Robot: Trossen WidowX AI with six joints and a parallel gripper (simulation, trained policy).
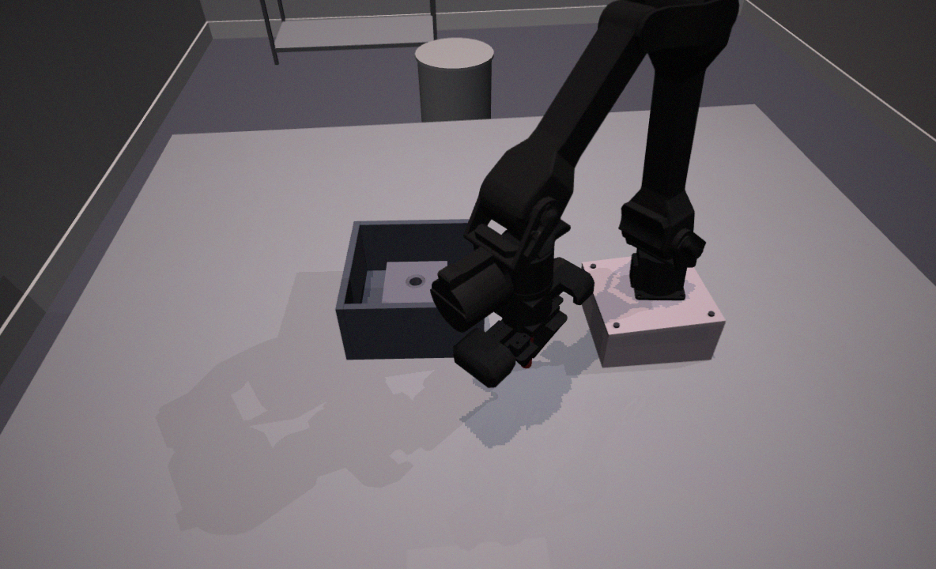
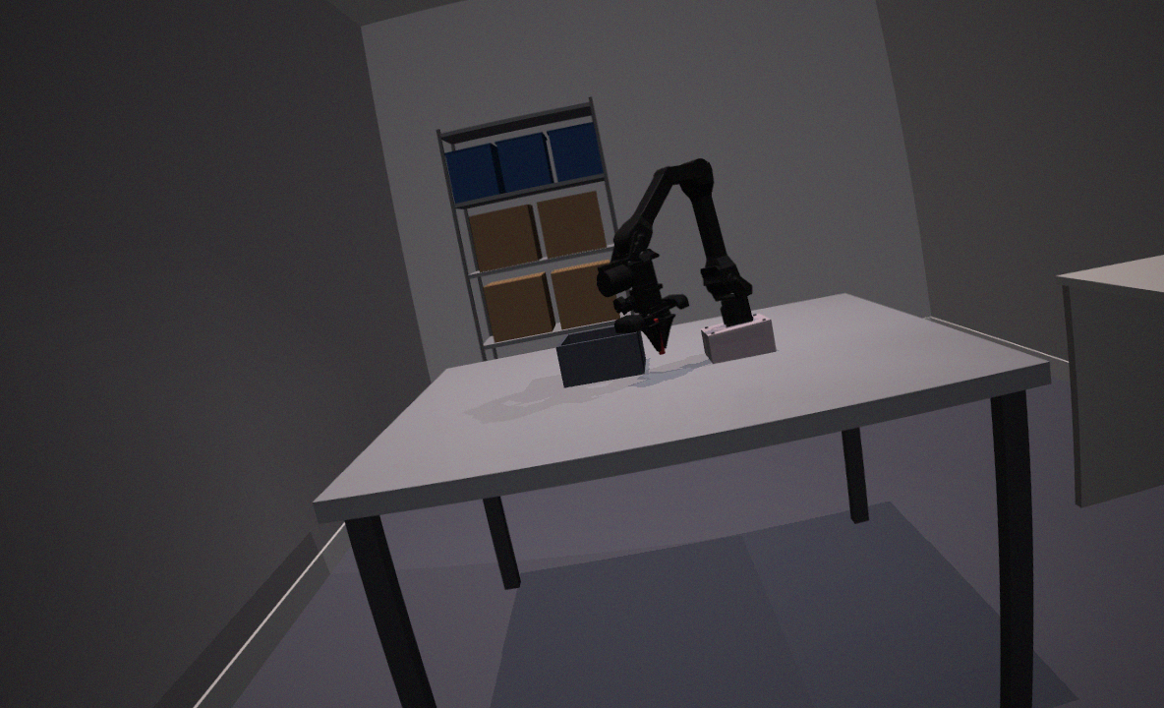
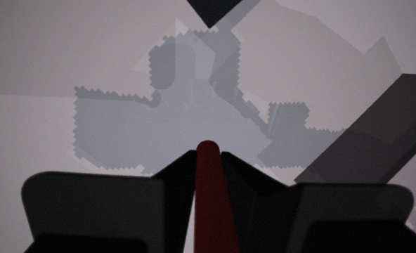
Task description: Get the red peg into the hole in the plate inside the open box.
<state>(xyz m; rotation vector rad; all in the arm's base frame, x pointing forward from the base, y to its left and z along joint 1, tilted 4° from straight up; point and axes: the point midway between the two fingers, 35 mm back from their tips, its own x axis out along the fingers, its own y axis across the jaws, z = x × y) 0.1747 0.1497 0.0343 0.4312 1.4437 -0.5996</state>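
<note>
Right now my gripper tip is 16 cm short of the light plate, 13 cm to the left of it and 1 cm above it. Round my gripper tip: red peg: 3 cm above; dark box: 16 cm ahead, 13 cm to the right, 3 cm below.
</note>
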